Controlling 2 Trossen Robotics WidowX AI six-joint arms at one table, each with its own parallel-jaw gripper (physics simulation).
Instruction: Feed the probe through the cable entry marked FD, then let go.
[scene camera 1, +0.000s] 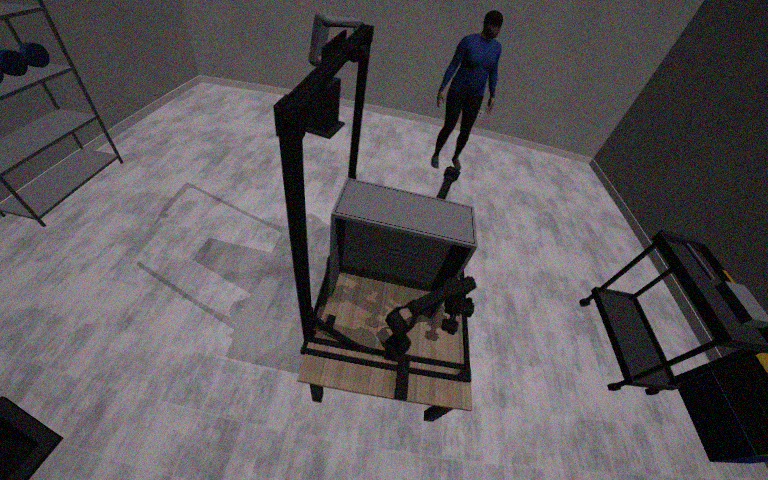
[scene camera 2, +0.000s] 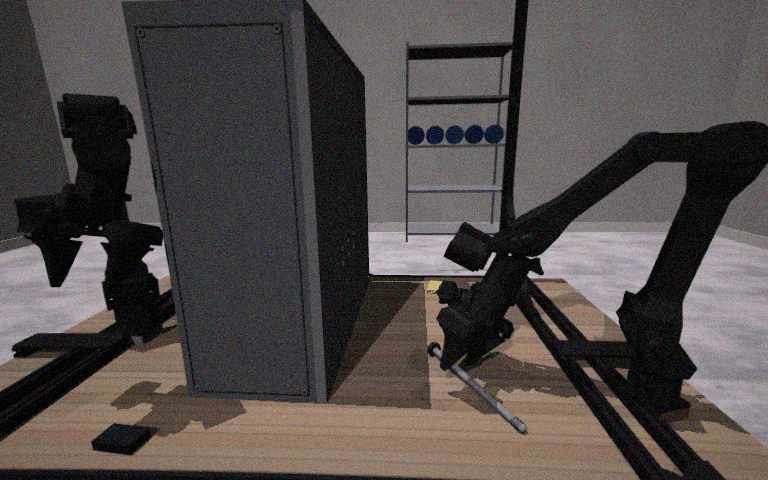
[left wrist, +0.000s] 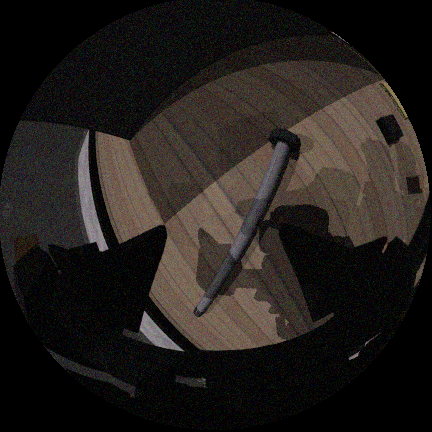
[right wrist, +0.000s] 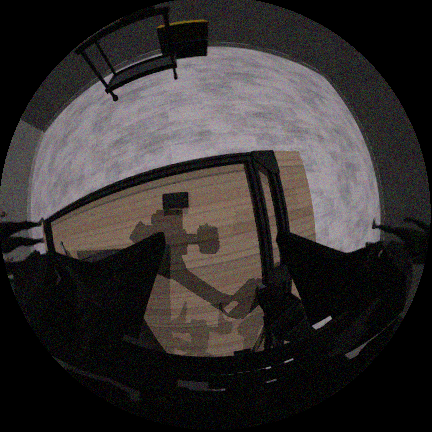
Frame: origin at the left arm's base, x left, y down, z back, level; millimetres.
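Seen in the pictures: left gripper, fingertip midpoint: (scene camera 2: 455, 366) (left wrist: 224, 230); right gripper, fingertip midpoint: (scene camera 2: 81, 290) (right wrist: 222, 237); left arm's base, origin of the base link: (scene camera 2: 652, 396) (right wrist: 48, 257); right arm's base, origin of the base link: (scene camera 1: 392, 353) (scene camera 2: 137, 328) (right wrist: 270, 294).
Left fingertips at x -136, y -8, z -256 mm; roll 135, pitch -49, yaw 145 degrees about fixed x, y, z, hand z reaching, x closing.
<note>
Pixels of each thing's top centre, then the offset from my left fingertips to it.
- probe, middle of its top: (left wrist: 227, 265) (scene camera 2: 472, 373) dx +23, dy +2, dz +19 mm
- tall grey cabinet, middle of its top: (scene camera 2: 286, 53) (scene camera 1: 408, 209) dx -296, dy -537, dz -230 mm
- black block, middle of its top: (scene camera 2: 121, 434) (right wrist: 174, 199) dx -7, dy +13, dz -493 mm
- yellow piece, middle of its top: (scene camera 2: 441, 285) dx -389, dy +16, dz +149 mm
The probe (scene camera 2: 478, 390) (left wrist: 256, 212), a grey rod with a dark collar at one end, lies on the table. My left gripper (scene camera 2: 459, 363) (left wrist: 224, 230) is open and empty, low above the table by the probe's collar half; the rod shows between its fingers in the left wrist view. A tall grey cabinet (scene camera 1: 404, 209) (scene camera 2: 226, 226) stands mid-table. Its dark side (scene camera 2: 339, 215), facing the left arm, bears faint small marks; the label FD cannot be read. My right gripper (scene camera 1: 450, 326) (right wrist: 222, 237) is open and empty above the table on the cabinet's other side.
A black block (scene camera 2: 121, 438) (right wrist: 175, 201) lies on the table on the right arm's side. A yellow piece (scene camera 2: 434, 286) lies behind the left gripper. Black rails (scene camera 2: 589, 373) run before the left arm's base. A black frame post (scene camera 1: 294, 226) rises beside the cabinet.
</note>
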